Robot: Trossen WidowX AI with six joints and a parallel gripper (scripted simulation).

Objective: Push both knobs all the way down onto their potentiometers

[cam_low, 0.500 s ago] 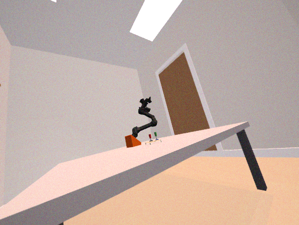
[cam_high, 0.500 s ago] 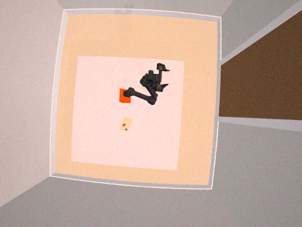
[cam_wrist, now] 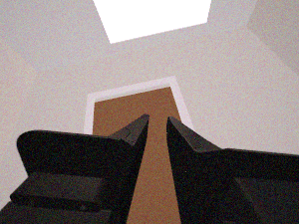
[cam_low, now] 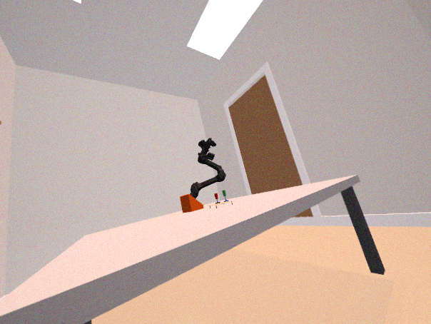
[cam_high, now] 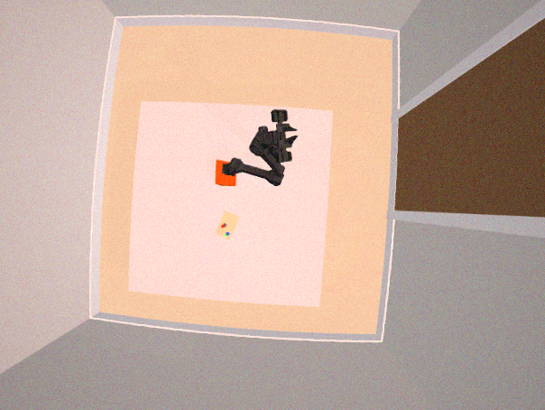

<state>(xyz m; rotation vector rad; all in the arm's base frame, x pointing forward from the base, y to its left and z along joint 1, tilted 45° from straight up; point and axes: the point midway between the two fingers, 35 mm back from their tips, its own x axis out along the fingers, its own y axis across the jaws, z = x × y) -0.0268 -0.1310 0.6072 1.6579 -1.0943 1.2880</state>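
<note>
Right now the red knob is 400 mm ahead of my gripper tip, 350 mm to the right of it and 550 mm below it. Also, from my gripper tip: green knob 450 mm ahead, 330 mm to the right, 550 mm below.
</note>
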